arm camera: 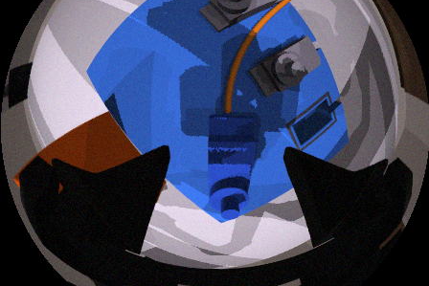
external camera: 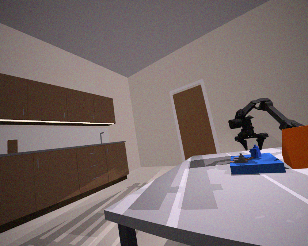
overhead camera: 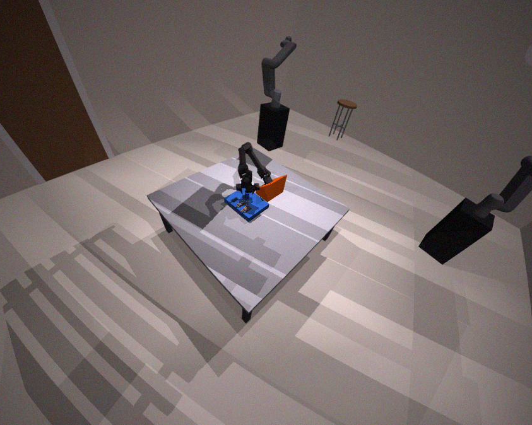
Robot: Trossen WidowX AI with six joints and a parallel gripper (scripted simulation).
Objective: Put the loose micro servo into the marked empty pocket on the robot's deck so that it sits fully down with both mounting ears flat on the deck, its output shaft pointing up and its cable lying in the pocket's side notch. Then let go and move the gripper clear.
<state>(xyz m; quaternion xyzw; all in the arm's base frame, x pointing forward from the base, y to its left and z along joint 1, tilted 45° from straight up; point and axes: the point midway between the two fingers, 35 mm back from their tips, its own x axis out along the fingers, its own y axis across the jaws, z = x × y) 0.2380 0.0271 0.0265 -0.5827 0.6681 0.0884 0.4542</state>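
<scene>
Right now my gripper tip is 70 mm above the blue deck, 20 mm to the right of it and 20 mm past it.
</scene>
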